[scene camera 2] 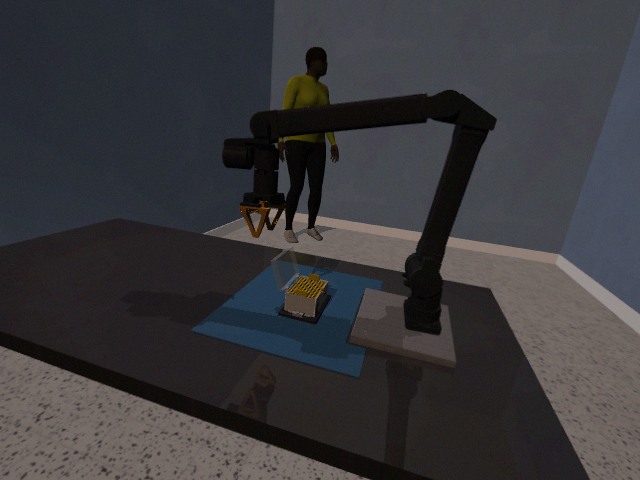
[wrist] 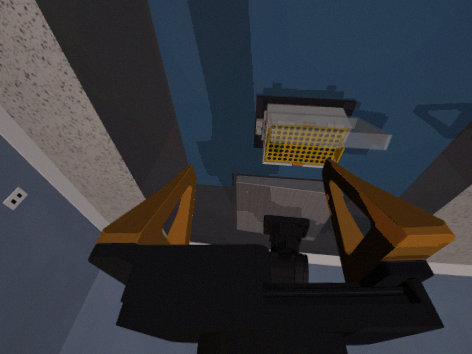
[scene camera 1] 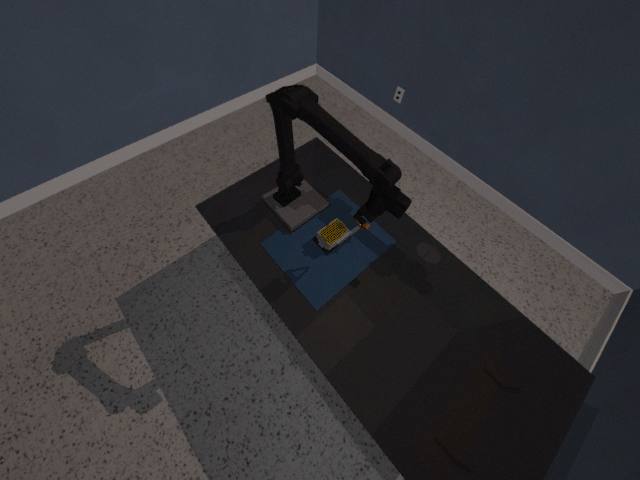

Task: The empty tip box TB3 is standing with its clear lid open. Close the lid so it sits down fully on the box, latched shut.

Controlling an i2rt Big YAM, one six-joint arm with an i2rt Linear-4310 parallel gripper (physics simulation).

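Pixels of known places: gripper, between the fingertips: [scene camera 2: 263, 233] [wrist: 257, 168] [scene camera 1: 368, 219]; arm's base, origin of its link: [scene camera 2: 420, 318] [wrist: 285, 224] [scene camera 1: 287, 195].
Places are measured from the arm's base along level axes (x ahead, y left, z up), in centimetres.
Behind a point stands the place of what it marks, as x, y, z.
The tip box TB3 [scene camera 1: 331, 232] {30.7, -0.8, 3.2} [scene camera 2: 301, 305] [wrist: 307, 150] {30.1, -0.9, 3.2} is white with a yellow perforated top and stands upright in a low black holder [scene camera 2: 322, 308] {26.2, 1.2, -1.7} [wrist: 261, 102] {36.0, 6.7, -1.7}. Its clear lid [scene camera 1: 351, 233] {39.5, 0.8, 11.8} [scene camera 2: 283, 269] {38.3, 0.2, 7.5} [wrist: 372, 136] {39.3, -4.8, 11.7} is open, standing up from the side of the box away from the arm's base. My gripper [scene camera 1: 363, 223] {42.1, 6.5, 19.0} [scene camera 2: 263, 232] {42.1, 6.5, 19.0} [wrist: 257, 168] {42.1, 6.5, 19.0} is open and empty, with orange fingers spread wide. In scene camera 2 it hangs well above the lid and to its left, touching neither lid nor box. The lid's hinge is too small to make out.
The holder rests on a blue mat [scene camera 1: 320, 284] {43.0, -20.1, -2.6} [scene camera 2: 242, 322] {44.1, 13.6, -2.5} [wrist: 310, 45] {43.7, 0.1, -2.5} on the dark table [scene camera 1: 413, 315] {79.4, -2.1, -2.8} [scene camera 2: 155, 258] {89.6, -13.3, -2.8}. The arm's base stands on a grey board [scene camera 1: 310, 212] {15.1, 1.4, 0.1} [scene camera 2: 379, 320] {10.7, 4.5, -0.2} [wrist: 255, 200] {10.5, 8.2, -0.5} close to the box. A person [scene camera 2: 307, 103] stands beyond the table.
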